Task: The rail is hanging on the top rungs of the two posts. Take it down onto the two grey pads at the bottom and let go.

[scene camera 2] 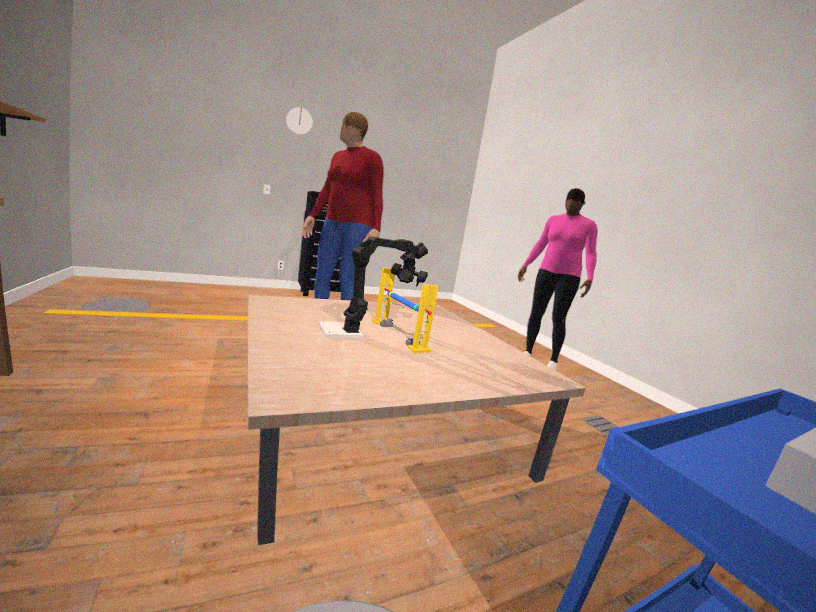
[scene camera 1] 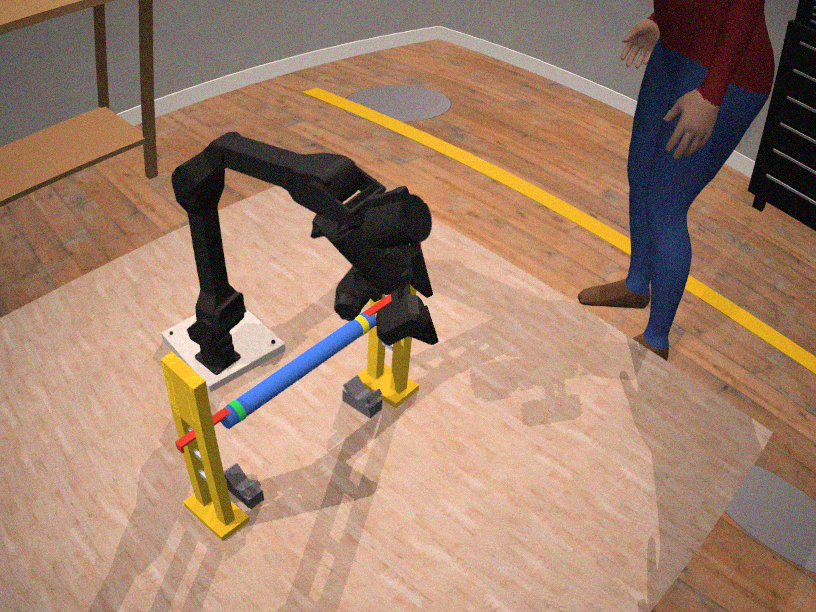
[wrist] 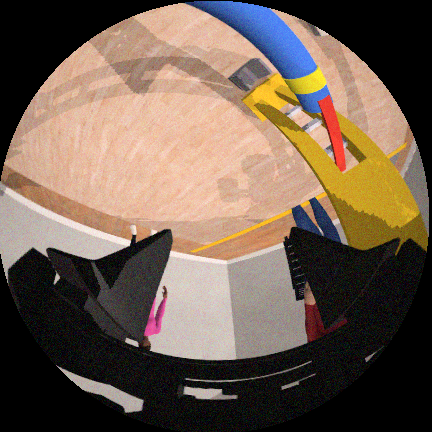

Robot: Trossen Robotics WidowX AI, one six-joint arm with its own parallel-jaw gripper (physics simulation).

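Pixels of known places: gripper, fingertip midpoint: (scene camera 2: 409, 283) (scene camera 1: 432, 318) (wrist: 233, 234); arm's base at its link origin: (scene camera 2: 350, 330) (scene camera 1: 217, 357).
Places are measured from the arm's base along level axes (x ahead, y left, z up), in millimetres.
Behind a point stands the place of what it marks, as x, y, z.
The blue rail (scene camera 1: 303, 365) {254, -37, 168} (scene camera 2: 404, 301) {231, -62, 163} (wrist: 280, 45) hangs level, its red ends in the upper openings of two yellow posts. The green-banded end is at one post (scene camera 1: 210, 454) {274, -241, 161} (scene camera 2: 430, 312); the yellow-banded end is at the other post (scene camera 1: 400, 368) {283, 154, 51} (wrist: 370, 190) {252, 155, 221}. A grey pad (scene camera 1: 362, 396) {252, 100, 7} (wrist: 250, 75) {250, 106, 7} lies by the yellow-band post, and another grey pad (scene camera 1: 243, 486) {249, -178, 12} lies by the green-band post. My gripper (scene camera 1: 431, 317) {356, 113, 216} (wrist: 233, 234) {356, 113, 216} is open and empty, near and above the yellow-band end, off to one side of the rail. In scene camera 1 it hides part of that post's top.
The arm's white base plate (scene camera 1: 253, 349) {33, 61, 0} (scene camera 2: 332, 331) {-95, -11, 2} sits on the wooden table (scene camera 1: 560, 474) {591, 180, -17} (scene camera 2: 316, 388) {-314, -475, -18}, behind the rail. Two people stand beyond the table, one in red (scene camera 2: 355, 184), one in pink (scene camera 2: 570, 243). A blue cart (scene camera 2: 718, 454) stands nearby on the floor.
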